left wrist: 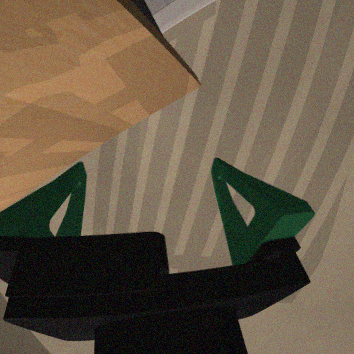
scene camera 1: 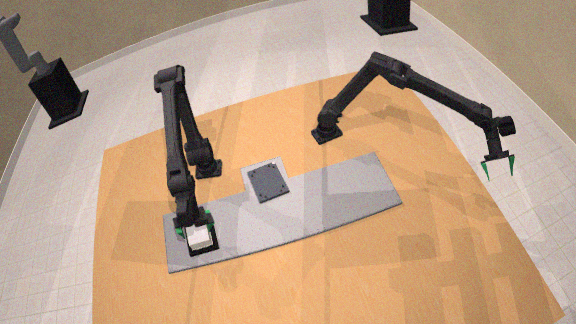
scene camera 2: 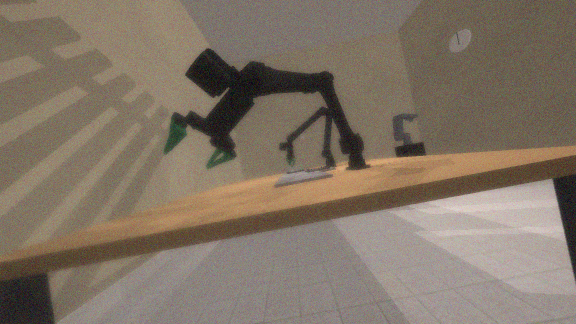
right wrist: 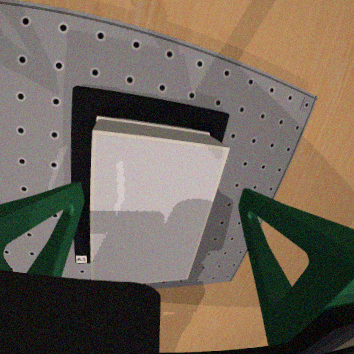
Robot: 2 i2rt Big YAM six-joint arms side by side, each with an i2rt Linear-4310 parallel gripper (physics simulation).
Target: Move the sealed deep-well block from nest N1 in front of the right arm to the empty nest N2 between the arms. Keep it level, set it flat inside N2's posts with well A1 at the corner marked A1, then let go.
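Places are measured from the left arm's base along level axes (x left, y down, z back), in centimetres.
Pixels of known places: left gripper, fingertip midpoint: [left wrist: 150,165] [scene camera 1: 500,178] [scene camera 2: 187,161]; right gripper, fingertip midpoint: [scene camera 1: 196,234] [scene camera 2: 290,166] [right wrist: 162,193]; left arm's base, origin of the base link: [scene camera 1: 326,134] [scene camera 2: 357,168]; right arm's base, origin of the base link: [scene camera 1: 209,170].
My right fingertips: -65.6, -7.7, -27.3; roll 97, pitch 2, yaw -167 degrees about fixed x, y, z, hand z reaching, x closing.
For each thing: its middle in the pictures, then the offset to it from my right fingertips, as dx, dy, dz. "spot": a spot on its surface instead. Level surfaces: height alone.
- sealed deep-well block, body centre: [right wrist: 147,209] [scene camera 1: 198,231] +0.3, +3.1, +3.2
- black nest N1, body centre: [right wrist: 143,194] [scene camera 1: 200,234] +0.3, +5.5, +3.2
- small A1 label, surface spot: [right wrist: 81,259] spot: +6.3, +5.2, +10.3
- Nest N2, body centre: [scene camera 1: 267,181] +32.8, +5.3, +14.4
- grey perforated board, its level: dy +6.4
- wooden table, its level: dy +7.7
The sealed deep-well block [scene camera 1: 200,238] [right wrist: 150,170], whitish with a flat top, sits in the black nest N1 [scene camera 1: 203,252] [right wrist: 80,130]. A small A1 label [right wrist: 81,259] shows at the nest's lower left corner in the right wrist view. My right gripper [scene camera 1: 195,230] [right wrist: 162,193] is open above the block, with one green finger off each side and a gap on both sides. Nest N2 [scene camera 1: 268,183], a dark grey plate with small corner posts, is empty. My left gripper [scene camera 1: 500,177] [scene camera 2: 186,161] [left wrist: 150,165] is open and empty, far from both nests.
Both nests stand on a grey perforated board [scene camera 1: 360,182] [scene camera 2: 300,179] [right wrist: 37,80] on the wooden table [scene camera 1: 350,280] [scene camera 2: 225,205]. N2 lies on the part that juts toward the arm bases. The left gripper hangs past the table's right edge in scene camera 1.
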